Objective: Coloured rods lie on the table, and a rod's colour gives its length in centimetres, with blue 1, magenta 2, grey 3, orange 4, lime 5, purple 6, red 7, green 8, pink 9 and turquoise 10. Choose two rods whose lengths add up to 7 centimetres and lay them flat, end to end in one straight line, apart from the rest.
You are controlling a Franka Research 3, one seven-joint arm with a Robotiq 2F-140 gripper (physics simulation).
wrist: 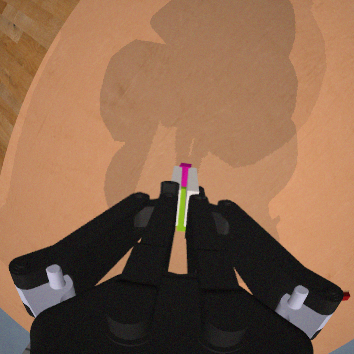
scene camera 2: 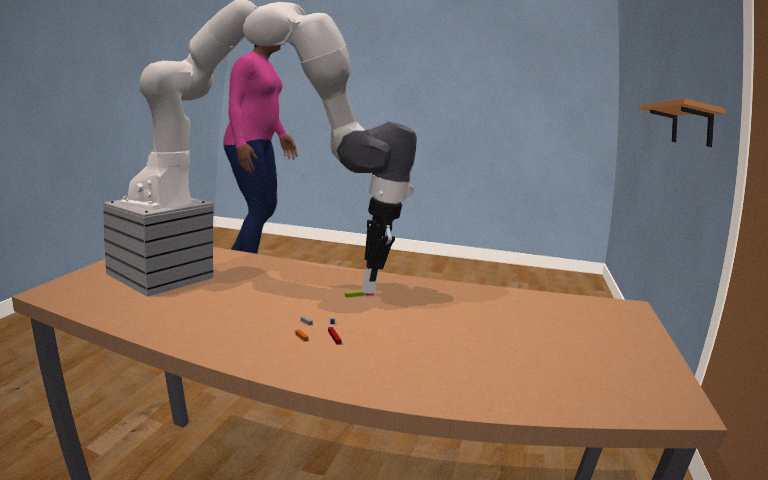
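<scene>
The magenta rod (scene camera 2: 369,294) (wrist: 185,176) lies flat on the table, between the fingertips. The lime rod (scene camera 2: 354,294) (wrist: 182,210) lies flat behind it, in line along the same direction; in the wrist view their facing ends meet with no visible gap. My gripper (scene camera 2: 368,290) (wrist: 183,180) points down at table level and is shut on the magenta rod; the pads partly hide it. Whether the pads also press the near end of the lime rod, I cannot tell. A grey rod (scene camera 2: 306,320), a blue rod (scene camera 2: 332,320), an orange rod (scene camera 2: 301,335) and a red rod (scene camera 2: 334,335) (wrist: 346,296) lie apart from this pair.
The wooden table (scene camera 2: 509,362) (wrist: 60,150) carries the rods. The arm's striped base block (scene camera 2: 178,249) stands at its back left. A person (scene camera 2: 257,107) stands behind the table, and a small shelf (scene camera 2: 682,106) hangs on the right wall.
</scene>
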